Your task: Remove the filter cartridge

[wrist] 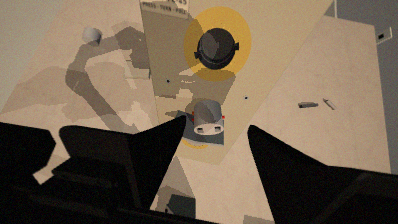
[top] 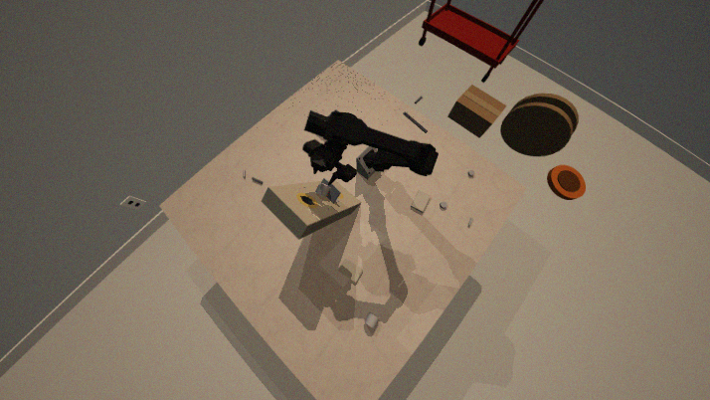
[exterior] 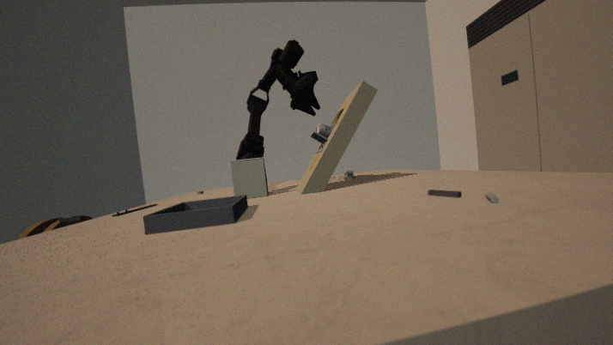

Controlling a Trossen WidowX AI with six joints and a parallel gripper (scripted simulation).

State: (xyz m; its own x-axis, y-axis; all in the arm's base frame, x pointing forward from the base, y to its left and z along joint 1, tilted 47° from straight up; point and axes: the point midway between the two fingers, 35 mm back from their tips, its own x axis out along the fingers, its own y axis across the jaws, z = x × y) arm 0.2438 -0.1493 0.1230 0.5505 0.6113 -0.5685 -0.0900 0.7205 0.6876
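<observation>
The round filter cartridge is 1 cm ahead of my gripper tip and 7 cm below it. The rest, counted from my gripper tip: grey flap: 2 cm to the left, 11 cm below; grey tray: 31 cm behind, 28 cm to the right, 26 cm below; beige service panel: 6 cm ahead, 2 cm to the left, 9 cm below.
</observation>
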